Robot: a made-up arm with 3 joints. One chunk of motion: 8 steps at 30 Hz.
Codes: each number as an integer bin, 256 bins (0 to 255) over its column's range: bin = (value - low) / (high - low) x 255, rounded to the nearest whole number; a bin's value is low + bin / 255 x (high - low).
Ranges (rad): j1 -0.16..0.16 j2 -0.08..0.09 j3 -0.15..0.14
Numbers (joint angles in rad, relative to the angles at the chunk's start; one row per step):
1: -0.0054 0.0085 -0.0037
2: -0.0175 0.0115 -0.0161
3: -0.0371 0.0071 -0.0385
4: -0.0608 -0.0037 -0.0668
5: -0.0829 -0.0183 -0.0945
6: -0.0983 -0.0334 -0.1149
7: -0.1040 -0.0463 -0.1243
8: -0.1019 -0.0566 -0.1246
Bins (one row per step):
1: 123 133 129
2: 114 137 118
3: 98 131 98
4: 79 114 73
5: 61 93 49
6: 49 70 31
7: 45 51 23
8: 46 35 22

